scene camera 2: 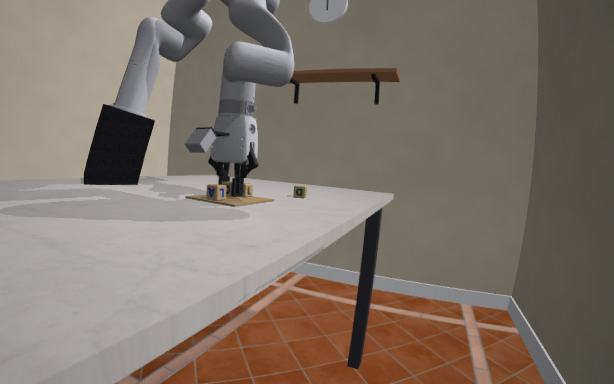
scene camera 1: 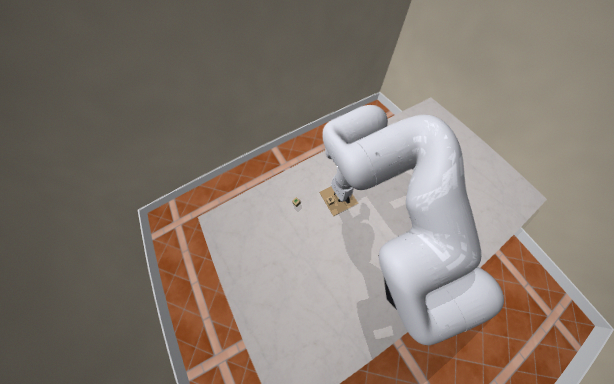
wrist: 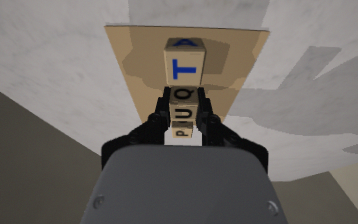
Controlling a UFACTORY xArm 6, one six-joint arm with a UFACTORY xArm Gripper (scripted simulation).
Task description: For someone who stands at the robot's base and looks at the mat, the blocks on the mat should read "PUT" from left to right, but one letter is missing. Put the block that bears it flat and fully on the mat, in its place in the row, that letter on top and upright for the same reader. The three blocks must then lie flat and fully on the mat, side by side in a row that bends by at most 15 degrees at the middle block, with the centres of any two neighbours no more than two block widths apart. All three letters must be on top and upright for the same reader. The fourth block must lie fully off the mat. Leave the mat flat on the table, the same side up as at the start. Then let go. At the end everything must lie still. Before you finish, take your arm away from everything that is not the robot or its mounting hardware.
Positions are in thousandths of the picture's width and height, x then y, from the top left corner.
Note:
I see my gripper (scene camera 2: 375, 509) and a mat (wrist: 390, 225).
My gripper also shows in the wrist view (wrist: 513, 431).

